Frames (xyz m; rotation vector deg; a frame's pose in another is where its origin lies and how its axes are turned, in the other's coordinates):
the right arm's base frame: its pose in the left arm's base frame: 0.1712 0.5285 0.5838 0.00 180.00 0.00
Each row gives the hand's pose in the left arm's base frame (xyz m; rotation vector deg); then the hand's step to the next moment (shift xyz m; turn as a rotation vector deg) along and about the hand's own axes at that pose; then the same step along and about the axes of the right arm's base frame.
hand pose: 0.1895 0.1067 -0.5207 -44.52 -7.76 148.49
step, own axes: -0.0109 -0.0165 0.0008 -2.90 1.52 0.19
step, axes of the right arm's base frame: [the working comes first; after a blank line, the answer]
step, axes of the left arm's base frame: 0.0139 0.0103 0.0096 1.51 -2.61 1.30

-0.0139 0.0103 -0.0096 -1.51 -2.61 -1.30
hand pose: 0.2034 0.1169 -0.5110 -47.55 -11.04 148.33
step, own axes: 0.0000 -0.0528 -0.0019 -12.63 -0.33 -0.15
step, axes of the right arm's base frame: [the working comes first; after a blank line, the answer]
step, axes of the left arm's base frame: 0.0192 0.0478 0.0117 9.51 -5.07 6.59

-0.0192 0.0478 -0.0117 -9.51 -5.07 -6.59
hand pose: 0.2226 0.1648 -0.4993 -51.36 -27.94 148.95
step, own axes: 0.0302 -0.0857 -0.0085 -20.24 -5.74 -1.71
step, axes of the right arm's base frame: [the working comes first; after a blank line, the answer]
step, axes of the left arm's base frame: 0.0010 0.0901 0.0144 17.27 -3.23 11.69

-0.0010 0.0901 -0.0144 -17.27 -3.23 -11.69
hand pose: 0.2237 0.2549 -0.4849 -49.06 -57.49 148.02
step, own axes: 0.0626 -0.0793 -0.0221 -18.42 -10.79 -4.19
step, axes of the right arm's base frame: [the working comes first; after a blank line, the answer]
step, axes of the left arm's base frame: -0.0359 0.0961 0.0134 17.36 2.56 12.86

0.0359 0.0961 -0.0134 -17.36 2.56 -12.86
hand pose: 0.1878 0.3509 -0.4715 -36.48 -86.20 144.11
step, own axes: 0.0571 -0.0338 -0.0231 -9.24 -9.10 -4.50
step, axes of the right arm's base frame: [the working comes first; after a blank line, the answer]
step, axes of the left arm's base frame: -0.0447 0.0541 0.0037 9.39 5.02 8.66

0.0447 0.0541 -0.0037 -9.39 5.02 -8.66
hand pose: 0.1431 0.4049 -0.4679 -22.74 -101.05 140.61
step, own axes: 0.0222 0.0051 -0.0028 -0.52 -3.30 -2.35
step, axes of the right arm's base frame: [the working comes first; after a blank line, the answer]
step, axes of the left arm's base frame: -0.0202 0.0059 -0.0091 0.87 3.12 2.49

0.0202 0.0059 0.0091 -0.87 3.12 -2.49
